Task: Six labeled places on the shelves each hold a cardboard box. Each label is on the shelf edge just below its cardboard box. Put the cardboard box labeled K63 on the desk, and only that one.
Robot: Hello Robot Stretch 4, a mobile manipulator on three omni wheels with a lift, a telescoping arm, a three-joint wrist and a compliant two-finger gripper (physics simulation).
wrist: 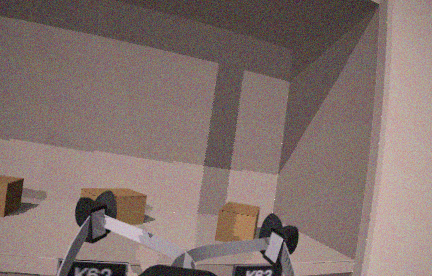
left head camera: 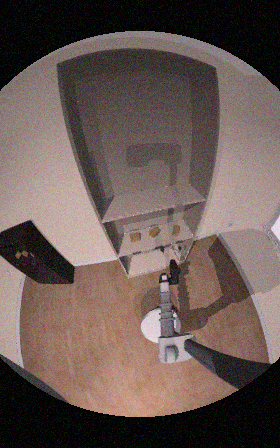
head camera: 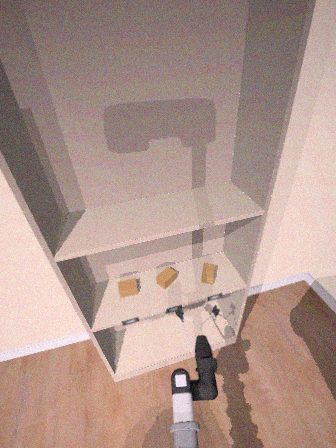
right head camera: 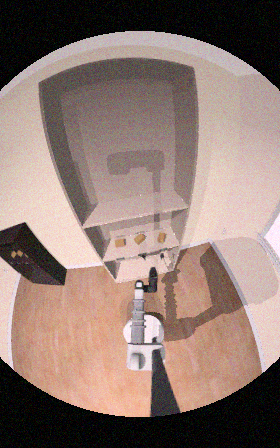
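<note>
The K63 cardboard box [head camera: 209,273] [left head camera: 175,230] [right head camera: 161,237] [wrist: 237,225] stands upright at the right on the lower-middle shelf. Its label [head camera: 215,297] [wrist: 256,272] is on the shelf edge below it, partly cut off in the wrist view. My gripper [head camera: 198,312] [wrist: 189,220] is open and empty, in front of the shelf edge. In the wrist view its right finger is just right of the K63 box, and its left finger overlaps the middle box [head camera: 166,278] [wrist: 131,209], above the K62 label [head camera: 174,309] [wrist: 94,270]. I cannot identify the desk with certainty.
A third cardboard box [head camera: 128,288] [wrist: 10,196] stands at the left on the same shelf. The bookcase's right side wall [wrist: 330,165] rises right of the K63 box, and a shelf board [head camera: 160,230] lies above. A dark unit [left head camera: 55,262] [right head camera: 47,265] with small boxes stands at the left.
</note>
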